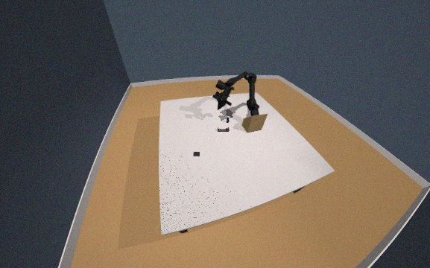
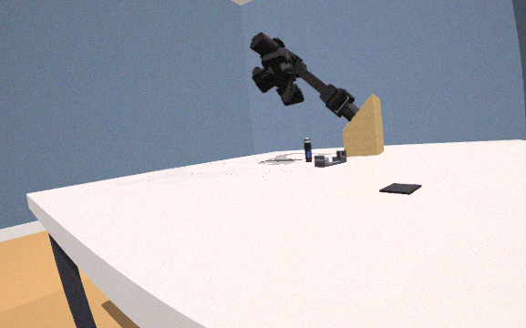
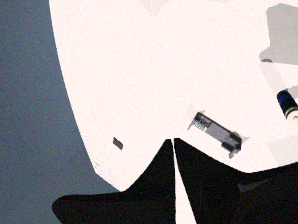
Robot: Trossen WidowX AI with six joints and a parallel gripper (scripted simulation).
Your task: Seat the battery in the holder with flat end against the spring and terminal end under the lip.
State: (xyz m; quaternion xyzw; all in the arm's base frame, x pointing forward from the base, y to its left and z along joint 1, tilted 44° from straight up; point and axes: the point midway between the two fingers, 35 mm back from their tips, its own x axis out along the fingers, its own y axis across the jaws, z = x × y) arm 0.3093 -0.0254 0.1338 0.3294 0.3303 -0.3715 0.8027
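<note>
Now: gripper tip 110 mm past the battery and 130 mm above it. Also, from my gripper tip: flat black square (250 mm ahead, 290 mm to the left, 160 mm below).
</note>
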